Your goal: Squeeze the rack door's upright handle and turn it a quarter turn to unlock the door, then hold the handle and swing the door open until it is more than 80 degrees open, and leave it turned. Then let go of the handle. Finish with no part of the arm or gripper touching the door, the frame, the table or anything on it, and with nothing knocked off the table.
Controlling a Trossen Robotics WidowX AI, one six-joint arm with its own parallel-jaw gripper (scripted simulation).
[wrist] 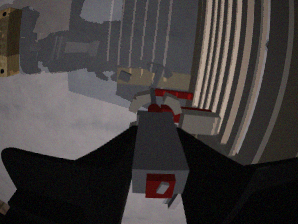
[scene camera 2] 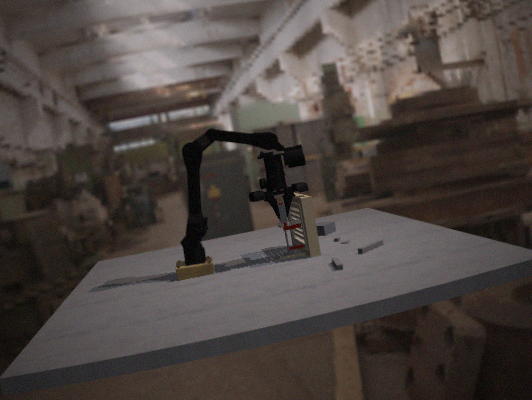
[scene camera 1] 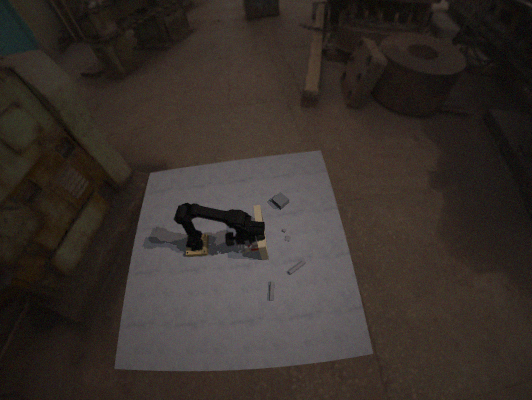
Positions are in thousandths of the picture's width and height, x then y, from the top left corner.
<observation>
I see my gripper (scene camera 2: 533, 544) and a rack door (wrist: 757, 181).
My gripper shows as well in the wrist view (wrist: 522, 592).
</observation>
